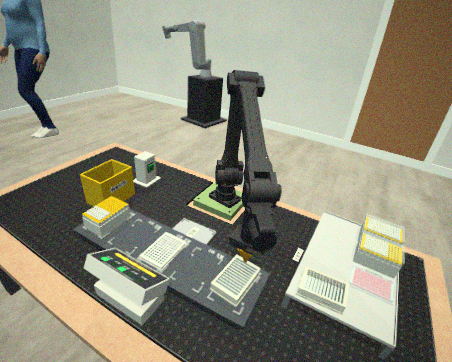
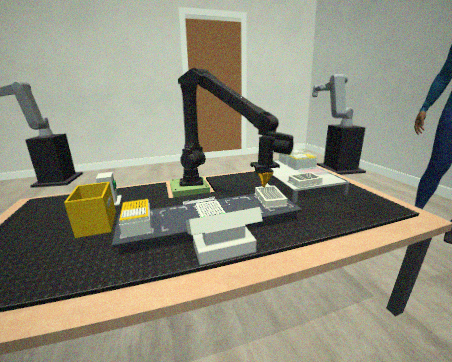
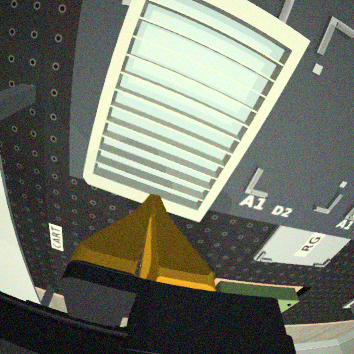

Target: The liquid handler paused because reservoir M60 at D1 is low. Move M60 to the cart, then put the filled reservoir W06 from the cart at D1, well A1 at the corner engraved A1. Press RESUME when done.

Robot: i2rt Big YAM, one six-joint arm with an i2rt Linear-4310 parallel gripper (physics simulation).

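Frame: origin at the arm's base, x down, y left, z ahead, level; centimetres.
Seen in the pictures: gripper, fingertip midpoint: [image 1: 246,261] [image 2: 263,186] [image 3: 152,201]; arm's base, origin of the base link: [image 1: 224,198] [image 2: 191,183].
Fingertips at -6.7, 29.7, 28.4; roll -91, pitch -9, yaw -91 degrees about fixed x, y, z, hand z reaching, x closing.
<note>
Offsets run from my fingertips to a thing's top centre, as dx, dy, dz. "pt": to the spot under its first point. Level surfaces: height alone.
A pale reservoir with long parallel troughs @(-0.1, +0.9, +5.8) [image 1: 236,280] [image 2: 271,196] [image 3: 195,90] rests at the cart-side end of the dark deck @(dx +3.6) [image 1: 185,276] [image 3: 300,125], beside slot D2; it appears to be M60 at D1, though its label does not show. My gripper [image 1: 245,258] [image 2: 264,185] [image 3: 152,201] is shut and empty. Its yellow tips are at the reservoir's arm-side short rim; contact is unclear. Another troughed reservoir @(-0.8, +21.6, -6.5) [image 1: 322,290] [image 2: 305,178], apparently W06, stands on the white cart @(+1.7, +25.2, -23.5) [image 1: 320,250] [image 3: 10,250]. The console with green buttons @(pt -3.8, -20.1, +26.0) [image 1: 126,267] [image 2: 225,225] stands before the deck; its lettering is unreadable.
The cart also bears yellow-and-white tip boxes @(-4.7, +31.3, -29.7) [image 1: 380,250] and a pink plate @(+0.9, +32.6, -19.0) [image 1: 372,283]. A white plate @(+2.1, -22.8, +11.5) [image 1: 162,250] and a tip box @(-2.9, -47.2, +15.8) [image 1: 105,217] [image 2: 135,217] are on the deck. A yellow waste bin @(-5.2, -65.7, +4.0) [image 1: 107,182] [image 2: 90,210] and an RG pad @(+6.9, -25.5, -4.0) [image 3: 280,245] are nearby.
</note>
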